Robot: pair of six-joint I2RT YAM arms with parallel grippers.
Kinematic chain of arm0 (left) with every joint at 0, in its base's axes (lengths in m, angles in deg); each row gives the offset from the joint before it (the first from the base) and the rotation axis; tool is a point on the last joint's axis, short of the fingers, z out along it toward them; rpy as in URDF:
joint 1: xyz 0 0 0.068 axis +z
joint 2: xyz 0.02 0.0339 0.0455 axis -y
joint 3: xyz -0.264 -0.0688 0 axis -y
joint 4: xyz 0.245 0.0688 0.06 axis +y
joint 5: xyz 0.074 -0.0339 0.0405 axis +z
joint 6: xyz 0.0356 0 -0.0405 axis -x
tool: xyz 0 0 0 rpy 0 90 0
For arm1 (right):
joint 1: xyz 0 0 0.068 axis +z
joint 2: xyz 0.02 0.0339 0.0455 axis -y
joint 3: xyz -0.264 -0.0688 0 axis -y
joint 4: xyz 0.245 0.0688 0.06 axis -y
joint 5: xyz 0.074 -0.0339 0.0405 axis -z
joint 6: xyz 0.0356 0 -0.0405 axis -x
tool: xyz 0 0 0 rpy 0 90 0
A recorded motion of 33 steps. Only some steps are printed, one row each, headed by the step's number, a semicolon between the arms.
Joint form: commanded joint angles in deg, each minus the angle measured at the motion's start. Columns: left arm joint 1, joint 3, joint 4, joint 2, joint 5, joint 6; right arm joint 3, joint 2, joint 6, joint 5, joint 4, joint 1.
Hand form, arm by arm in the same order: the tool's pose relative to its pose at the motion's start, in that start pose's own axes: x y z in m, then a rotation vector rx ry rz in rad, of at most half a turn. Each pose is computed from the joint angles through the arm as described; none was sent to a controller.
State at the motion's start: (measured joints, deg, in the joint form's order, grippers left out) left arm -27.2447 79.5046 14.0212 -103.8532 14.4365 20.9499; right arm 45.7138 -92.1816 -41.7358 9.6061 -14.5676 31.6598
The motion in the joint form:
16: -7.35 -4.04 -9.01 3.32 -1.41 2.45; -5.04 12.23 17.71 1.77 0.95 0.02
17: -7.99 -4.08 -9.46 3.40 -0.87 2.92; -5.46 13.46 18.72 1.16 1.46 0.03
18: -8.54 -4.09 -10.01 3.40 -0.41 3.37; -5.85 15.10 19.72 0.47 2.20 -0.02
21: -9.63 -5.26 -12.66 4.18 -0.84 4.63; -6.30 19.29 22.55 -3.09 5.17 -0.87
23: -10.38 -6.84 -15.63 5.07 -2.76 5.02; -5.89 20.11 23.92 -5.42 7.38 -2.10
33: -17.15 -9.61 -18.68 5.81 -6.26 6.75; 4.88 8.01 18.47 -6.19 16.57 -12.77
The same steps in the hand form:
16: 0.0128 -0.0464 -0.0278 0.1805 -0.0965 -0.0068; 0.0012 -0.0117 -0.0411 -0.0503 -0.1345 -0.2830
17: 0.0136 -0.0502 -0.0299 0.1848 -0.1048 -0.0121; 0.0010 -0.0119 -0.0453 -0.0705 -0.1485 -0.2972
18: 0.0142 -0.0537 -0.0313 0.1896 -0.1135 -0.0182; -0.0002 -0.0120 -0.0513 -0.0972 -0.1723 -0.3086
21: 0.0162 -0.0598 -0.0371 0.2297 -0.1381 -0.0412; -0.0081 -0.0112 -0.0689 -0.1971 -0.2479 -0.3340
23: 0.0189 -0.0639 -0.0422 0.2882 -0.1546 -0.0490; -0.0163 -0.0109 -0.0747 -0.2460 -0.2886 -0.3391
33: 0.0484 -0.0998 -0.0617 0.4501 -0.1078 -0.0147; -0.0968 -0.0181 -0.0547 -0.2204 -0.4393 -0.0961

